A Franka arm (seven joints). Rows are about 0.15 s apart.
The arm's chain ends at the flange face. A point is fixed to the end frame.
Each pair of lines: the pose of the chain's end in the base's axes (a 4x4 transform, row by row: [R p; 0 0 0 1], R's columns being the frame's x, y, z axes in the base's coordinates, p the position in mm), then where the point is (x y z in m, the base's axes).
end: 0.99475, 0.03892, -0.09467, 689.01; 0.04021, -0.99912, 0.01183, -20.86; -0.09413, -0.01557, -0.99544, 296.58; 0, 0, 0, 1
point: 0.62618 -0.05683 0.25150
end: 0.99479, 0.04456, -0.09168, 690.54; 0.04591, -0.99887, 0.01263, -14.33; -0.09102, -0.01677, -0.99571, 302.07; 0, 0, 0, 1
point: 0.62805 -0.05060 0.25675
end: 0.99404, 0.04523, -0.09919, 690.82; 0.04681, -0.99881, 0.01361, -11.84; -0.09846, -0.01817, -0.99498, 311.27; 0, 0, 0, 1
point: 0.62802 -0.04811 0.26638
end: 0.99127, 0.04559, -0.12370, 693.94; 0.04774, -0.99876, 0.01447, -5.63; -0.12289, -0.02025, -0.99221, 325.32; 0, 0, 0, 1
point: 0.63009 -0.04191 0.28196
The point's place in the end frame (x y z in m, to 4 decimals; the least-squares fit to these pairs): -0.0597 0.0342 0.0504
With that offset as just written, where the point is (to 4 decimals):
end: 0.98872, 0.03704, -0.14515, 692.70; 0.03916, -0.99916, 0.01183, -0.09; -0.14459, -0.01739, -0.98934, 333.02; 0, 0, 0, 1
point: 0.6276 -0.0360 0.2912
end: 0.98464, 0.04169, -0.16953, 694.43; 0.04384, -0.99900, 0.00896, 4.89; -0.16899, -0.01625, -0.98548, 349.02; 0, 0, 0, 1
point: 0.6285 -0.0314 0.3089
